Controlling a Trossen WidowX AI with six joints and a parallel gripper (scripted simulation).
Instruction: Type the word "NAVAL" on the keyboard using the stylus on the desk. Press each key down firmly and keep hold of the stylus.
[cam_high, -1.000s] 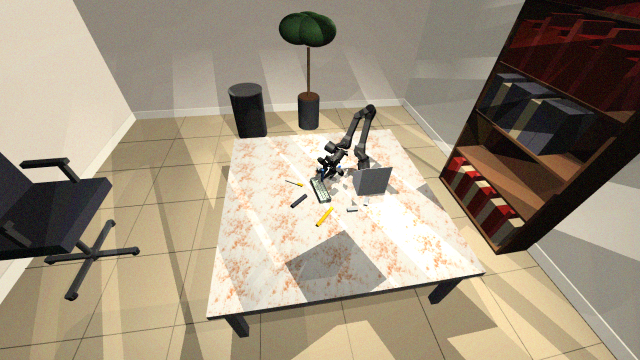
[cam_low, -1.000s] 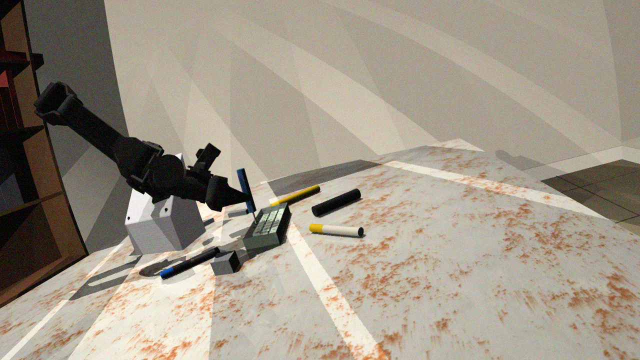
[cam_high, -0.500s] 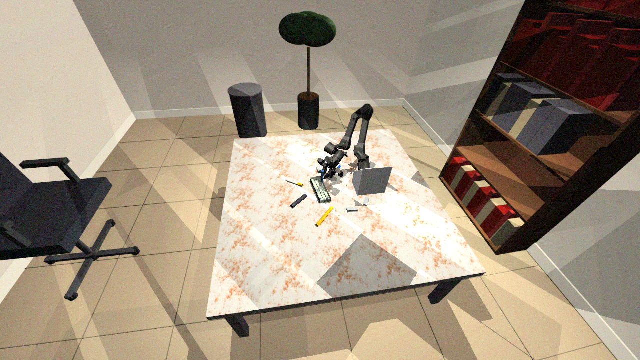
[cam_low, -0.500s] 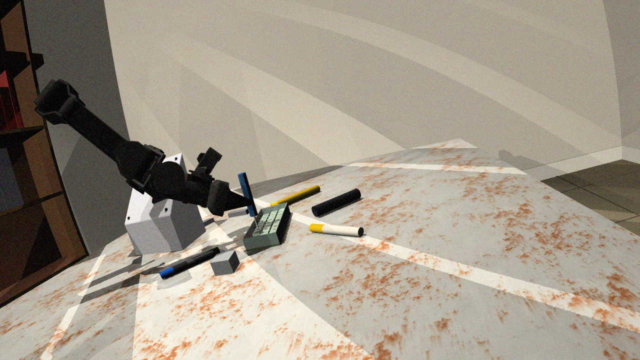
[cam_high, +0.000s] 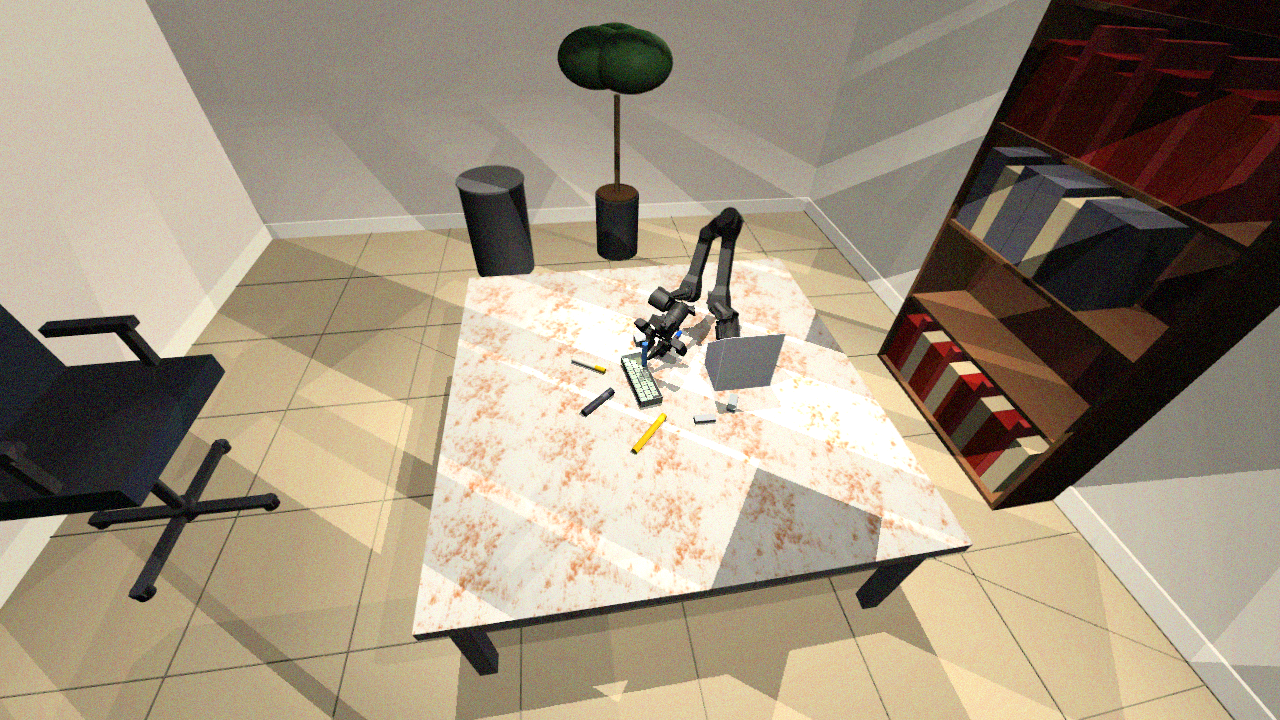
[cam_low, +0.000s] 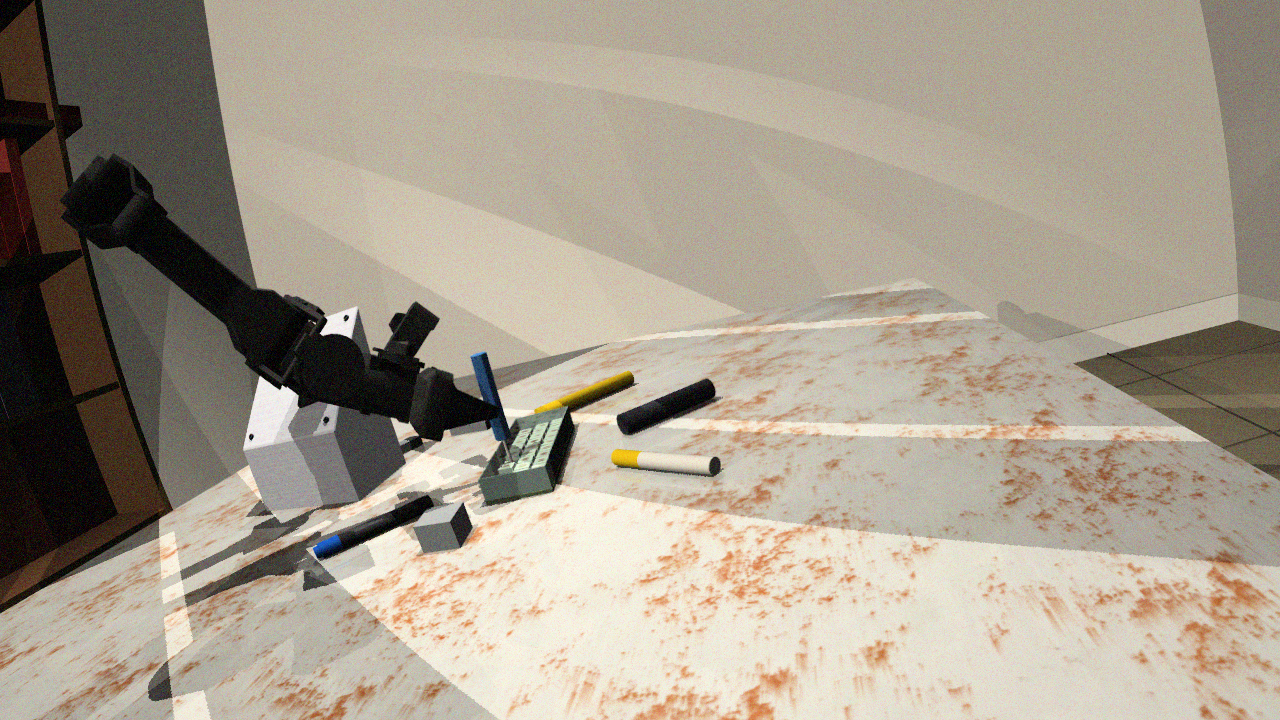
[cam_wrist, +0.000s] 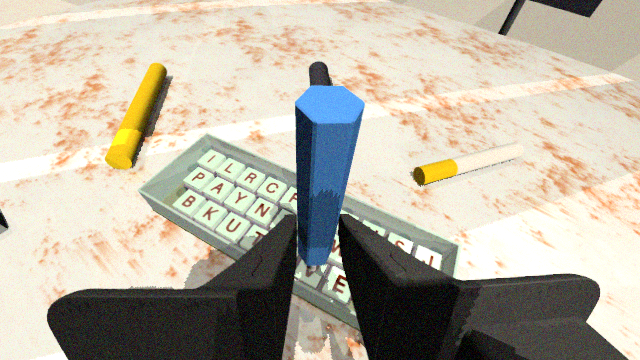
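My gripper tip is now 16 cm short of the dark cylinder, 9 cm to the right of it and 6 cm above it. Round my gripper tip: white-and-yellow marker: 16 cm ahead, 6 cm to the right, 6 cm below; then blue stylus: 2 cm below; then grey cube: 3 cm behind, 15 cm to the right, 6 cm below.
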